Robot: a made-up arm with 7 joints.
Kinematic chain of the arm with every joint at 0, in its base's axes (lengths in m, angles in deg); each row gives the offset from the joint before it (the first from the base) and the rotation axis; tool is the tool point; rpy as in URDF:
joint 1: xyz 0 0 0 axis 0.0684 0.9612 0.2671
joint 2: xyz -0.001 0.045 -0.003 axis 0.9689 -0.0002 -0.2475
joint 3: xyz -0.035 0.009 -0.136 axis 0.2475 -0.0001 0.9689
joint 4: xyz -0.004 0 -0.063 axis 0.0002 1 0
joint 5: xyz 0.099 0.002 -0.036 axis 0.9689 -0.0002 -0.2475
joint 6: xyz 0.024 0 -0.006 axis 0.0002 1 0
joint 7: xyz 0.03 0 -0.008 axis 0.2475 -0.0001 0.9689
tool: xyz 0 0 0 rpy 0 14.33 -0.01
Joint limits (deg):
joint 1: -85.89..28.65
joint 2: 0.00..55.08
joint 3: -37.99..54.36
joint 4: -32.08..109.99
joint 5: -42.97..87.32
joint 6: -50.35..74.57
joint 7: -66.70..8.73
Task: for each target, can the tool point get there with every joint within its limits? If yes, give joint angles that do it. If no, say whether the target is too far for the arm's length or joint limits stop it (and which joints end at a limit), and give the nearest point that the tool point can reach.
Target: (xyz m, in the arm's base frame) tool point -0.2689 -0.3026 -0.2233
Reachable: no: too far | nearest point -0.2410 -0.0242 -0.2224 | short by 0.280 m
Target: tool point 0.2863 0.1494 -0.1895
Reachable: yes | joints -53.20 19.01 26.93 64.30 -8.54 -39.68 -2.54
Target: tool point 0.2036 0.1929 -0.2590
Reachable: yes | joints -36.12 17.77 45.28 55.12 70.12 -2.83 -52.90
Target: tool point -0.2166 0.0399 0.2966
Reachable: no: joint limits stop it (at a limit: joint 1, joint 2, joint 4) | nearest point 0.0700 0.1744 0.1268 | short by 0.359 m
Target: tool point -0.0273 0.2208 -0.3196
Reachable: yes | joints -4.39 23.45 34.99 74.05 31.71 20.88 -7.30
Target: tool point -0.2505 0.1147 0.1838
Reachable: no: joint limits stop it (at a limit: joint 1, joint 2, joint 4, joint 6) | nearest point -0.2053 0.2978 -0.0583 | short by 0.307 m
